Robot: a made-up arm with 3 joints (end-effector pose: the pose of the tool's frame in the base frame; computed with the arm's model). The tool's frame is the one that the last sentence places.
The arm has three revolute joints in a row. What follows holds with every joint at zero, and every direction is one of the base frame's.
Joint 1 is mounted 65.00 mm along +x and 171.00 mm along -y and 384.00 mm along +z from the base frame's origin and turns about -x.
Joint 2 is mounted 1.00 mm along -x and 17.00 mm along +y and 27.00 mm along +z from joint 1 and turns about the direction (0.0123, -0.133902, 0.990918).
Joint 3 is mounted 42.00 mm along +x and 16.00 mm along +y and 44.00 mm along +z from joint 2 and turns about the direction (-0.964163, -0.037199, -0.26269).
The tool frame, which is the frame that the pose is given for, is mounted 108.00 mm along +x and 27.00 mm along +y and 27.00 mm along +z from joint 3; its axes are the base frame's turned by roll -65.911, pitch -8.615 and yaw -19.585 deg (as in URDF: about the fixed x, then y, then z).
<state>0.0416 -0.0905 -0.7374</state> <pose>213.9 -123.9 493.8 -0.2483 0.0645 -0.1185 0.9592</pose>
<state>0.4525 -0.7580 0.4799</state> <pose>207.6 -193.4 475.5 -0.7719 0.2023 -0.4869 0.3553</pose>
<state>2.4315 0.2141 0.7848</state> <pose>206.0 -176.9 263.4 0.8029 0.2396 -0.0054 0.5458</pose>
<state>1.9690 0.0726 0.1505</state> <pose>210.8 -109.5 282.1 0.9818 0.1474 0.0979 0.0695</pose>
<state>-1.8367 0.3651 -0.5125</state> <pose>182.9 -310.9 456.3 0.5486 -0.0647 0.0020 0.8336</pose>
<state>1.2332 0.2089 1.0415</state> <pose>208.4 -65.5 338.7 0.9538 0.2294 0.1516 0.1208</pose>
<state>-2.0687 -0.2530 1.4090</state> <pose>222.3 -234.7 348.3 -0.2880 0.3296 -0.0790 0.8956</pose>
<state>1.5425 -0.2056 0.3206</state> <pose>222.8 -83.5 360.0 -0.9531 -0.1295 -0.2715 0.0333</pose>
